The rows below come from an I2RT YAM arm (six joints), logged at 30 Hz.
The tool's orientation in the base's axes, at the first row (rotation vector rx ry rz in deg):
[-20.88, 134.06, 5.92]
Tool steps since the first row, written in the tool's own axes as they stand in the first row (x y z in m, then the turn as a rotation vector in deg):
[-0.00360, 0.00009, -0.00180, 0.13, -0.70, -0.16]
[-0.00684, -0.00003, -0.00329, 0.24, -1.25, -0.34]
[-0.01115, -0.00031, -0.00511, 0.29, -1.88, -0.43]
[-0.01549, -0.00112, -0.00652, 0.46, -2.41, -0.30]
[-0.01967, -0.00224, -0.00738, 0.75, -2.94, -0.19]
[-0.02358, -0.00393, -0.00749, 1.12, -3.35, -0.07]
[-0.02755, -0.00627, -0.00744, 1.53, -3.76, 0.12]
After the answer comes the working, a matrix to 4 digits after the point.
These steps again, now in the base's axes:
[0.00119, 0.00059, 0.00380, 0.01, -0.73, 0.05]
[0.00241, 0.00095, 0.00713, -0.03, -1.31, 0.12]
[0.00417, 0.00135, 0.01146, 0.06, -1.94, 0.17]
[0.00639, 0.00131, 0.01553, 0.19, -2.46, -0.03]
[0.00896, 0.00105, 0.01910, 0.22, -3.02, -0.29]
[0.01202, 0.00031, 0.02197, 0.17, -3.47, -0.62]
[0.01542, -0.00100, 0.02479, 0.14, -3.93, -1.03]

The tool's axes in the first row as the columns of a matrix, in the base's axes (rounded; the answer above uses it unrounded):
[-0.6764, -0.2910, 0.6766]
[-0.2302, 0.9561, 0.1811]
[-0.6996, -0.0333, -0.7137]

